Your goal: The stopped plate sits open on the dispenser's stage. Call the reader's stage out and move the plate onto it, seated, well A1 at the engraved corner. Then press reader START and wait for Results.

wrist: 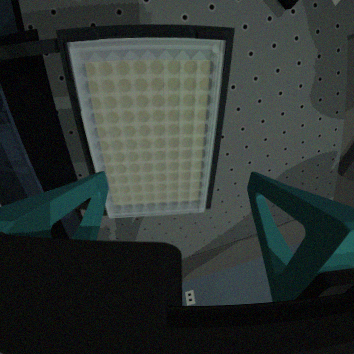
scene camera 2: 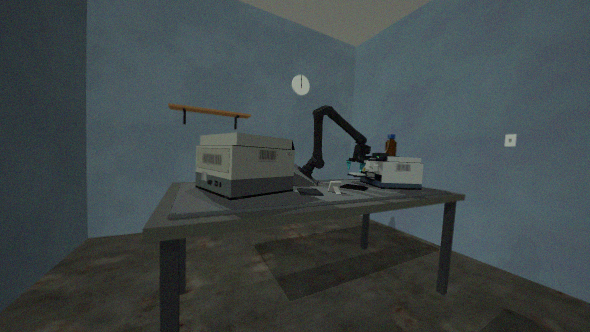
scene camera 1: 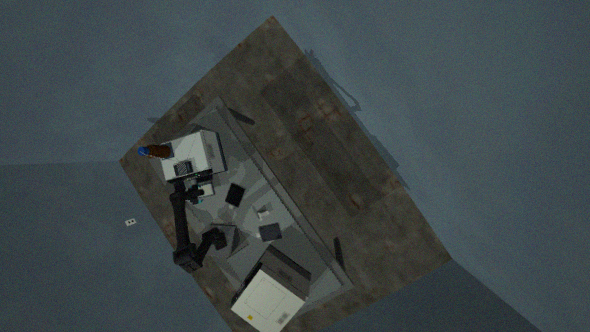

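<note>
The open plate, pale with rows of round wells, lies in the dark-rimmed stage in front of the white dispenser. My gripper is open and empty, with teal fingers. In the wrist view its left fingertip is at the plate's lower left edge, and its right fingertip is well clear of the right edge. The height gap is hard to tell. The reader is the big cream and grey box; its stage does not show. Well A1 cannot be told.
A brown bottle with a blue cap stands on the dispenser. Between the two machines are a black pad, a small white stand and a dark grey pad.
</note>
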